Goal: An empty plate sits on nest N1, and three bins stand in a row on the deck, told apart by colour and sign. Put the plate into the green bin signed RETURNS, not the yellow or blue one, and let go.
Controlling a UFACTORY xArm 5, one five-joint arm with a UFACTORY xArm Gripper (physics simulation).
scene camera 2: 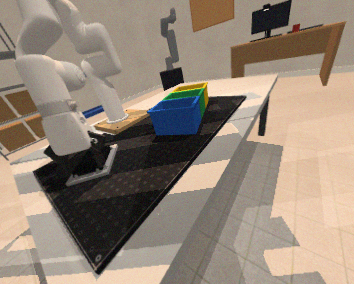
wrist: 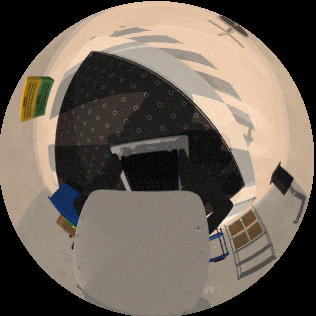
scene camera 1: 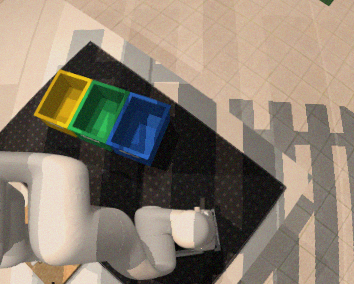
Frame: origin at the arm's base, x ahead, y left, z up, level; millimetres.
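Where they show: gripper, fingertip midpoint: [scene camera 2: 87,169] [wrist: 147,158]; arm's base, origin of the base link: [scene camera 2: 118,119].
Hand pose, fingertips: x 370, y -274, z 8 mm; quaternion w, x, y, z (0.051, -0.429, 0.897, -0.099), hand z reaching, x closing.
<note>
Each offset is from my fingertips to the centre of the thing. "pt": to the spot under its first point. Level surfaces: height alone.
The black plate @(47 mm back, 33 mm left, 3 mm down) [wrist: 151,172] lies inside the grey frame of the nest @(48 mm back, 33 mm left, 11 mm down) [scene camera 1: 217,230] [scene camera 2: 95,177] [wrist: 150,144]. My gripper [scene camera 2: 87,165] [wrist: 147,158] is open, low over the nest, with a finger at either side of the plate and nothing held. In scene camera 1 the wrist hides the fingers and most of the nest. The green bin @(5 mm back, 459 mm left, 28 mm up) [scene camera 1: 100,112] [scene camera 2: 186,94] stands between the yellow bin @(pt 59 mm back, 623 mm left, 16 mm down) [scene camera 1: 65,100] [scene camera 2: 200,86] and the blue bin [scene camera 1: 139,127] [scene camera 2: 175,120]. The blue bin [wrist: 66,200] also shows at the left of the wrist view. The sign lettering is too small to read.
The bins and nest stand on a black dotted deck @(22 mm down) [scene camera 1: 250,192] [scene camera 2: 135,175] [wrist: 100,115]. The blue bin is the nearest of the row to the nest. A white arm base stands on a wooden board [scene camera 2: 131,120] beside the deck. A shelf rack stands behind.
</note>
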